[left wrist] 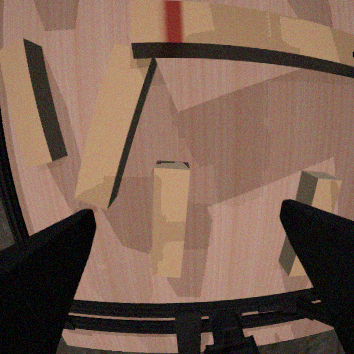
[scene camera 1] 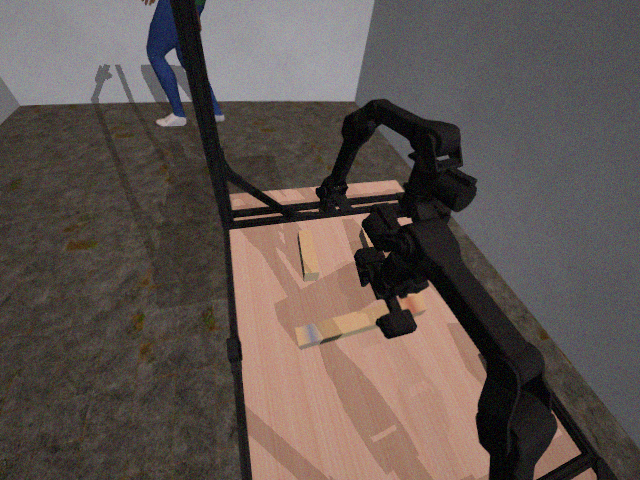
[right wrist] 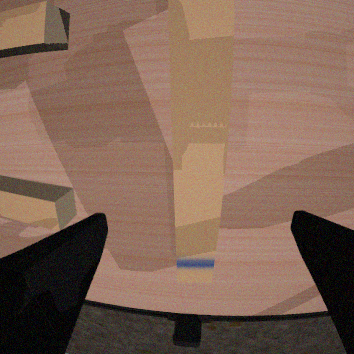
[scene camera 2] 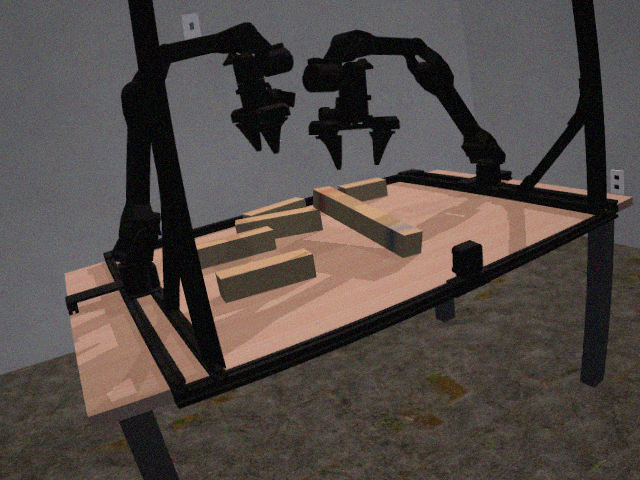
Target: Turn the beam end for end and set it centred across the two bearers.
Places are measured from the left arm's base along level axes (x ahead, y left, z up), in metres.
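Where they show: left gripper, fingertip midpoint: (left wrist: 188, 214) (scene camera 2: 267, 152); right gripper, fingertip midpoint: (scene camera 1: 370, 304) (right wrist: 201, 222) (scene camera 2: 358, 167); left arm's base at its link origin: (left wrist: 224, 319) (scene camera 1: 326, 207) (scene camera 2: 142, 291); right arm's base at its link origin: (scene camera 2: 489, 185).
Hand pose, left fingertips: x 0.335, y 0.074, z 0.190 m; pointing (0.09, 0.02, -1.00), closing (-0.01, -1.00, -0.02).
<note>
Each offset is from my left fingertips to the top centre of the thing.
The long beam (scene camera 1: 356, 321) (scene camera 2: 361, 217) (left wrist: 240, 30) (right wrist: 200, 185) lies across the table, with a red band at one end and a blue band at the other. Two short, roughly parallel blocks look like the bearers: one @[dx -0.127, dy -0.200, dz -0.165 m] (scene camera 1: 308, 253) (scene camera 2: 266, 276) (left wrist: 325, 192) and the other @[dx -0.103, dy +0.022, dz -0.165 m] (scene camera 2: 237, 246) (left wrist: 170, 220). The beam is apart from both. My left gripper (scene camera 2: 267, 151) (left wrist: 188, 214) is open and empty, high above the table; its fingertips are hidden in scene camera 1. My right gripper (scene camera 1: 382, 299) (scene camera 2: 357, 166) (right wrist: 201, 222) is open and empty above the beam.
An angled block @[dx +0.032, dy +0.086, dz -0.159 m] (scene camera 2: 294, 223) (left wrist: 112, 125) has one end at the beam's red end; whether they touch is unclear. Another block @[dx +0.079, dy +0.206, dz -0.165 m] (scene camera 2: 273, 207) (left wrist: 25, 105) lies beside it. A further block @[dx +0.346, dy +0.194, dz -0.162 m] (scene camera 2: 364, 190) lies behind the beam. A black rail frame with posts (scene camera 2: 183, 258) edges the table.
</note>
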